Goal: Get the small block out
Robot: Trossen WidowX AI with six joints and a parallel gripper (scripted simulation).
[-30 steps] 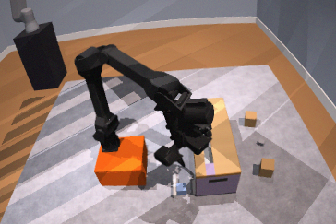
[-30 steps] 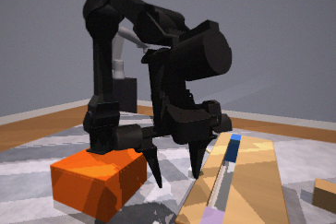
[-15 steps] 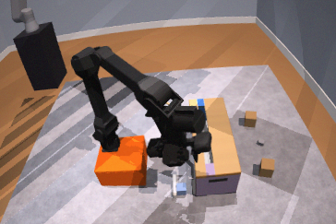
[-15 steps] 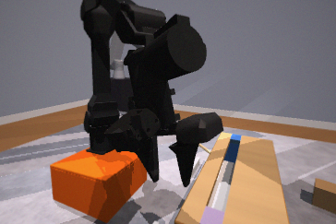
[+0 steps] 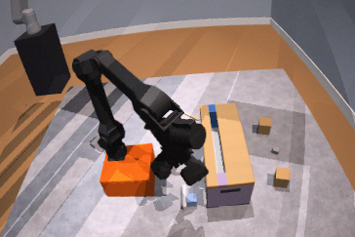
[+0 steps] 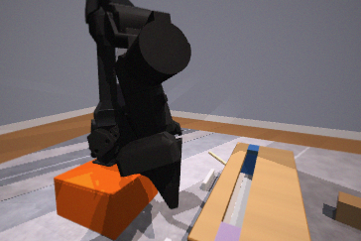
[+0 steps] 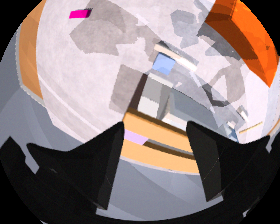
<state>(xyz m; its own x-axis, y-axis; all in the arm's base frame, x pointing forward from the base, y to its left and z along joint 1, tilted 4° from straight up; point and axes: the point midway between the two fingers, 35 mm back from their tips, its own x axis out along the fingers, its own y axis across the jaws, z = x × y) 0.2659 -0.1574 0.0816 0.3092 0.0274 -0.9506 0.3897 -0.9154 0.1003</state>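
Right now the pale blue block is 14 cm below my gripper tip and 2 cm behind it. Also, from my gripper tip: thin wooden stick: 47 cm to the left, 16 cm below, 3 cm behind; then box: 16 cm to the left, 10 cm below, 7 cm ahead; then grey piece: 32 cm ahead, 19 cm to the left, 15 cm below.
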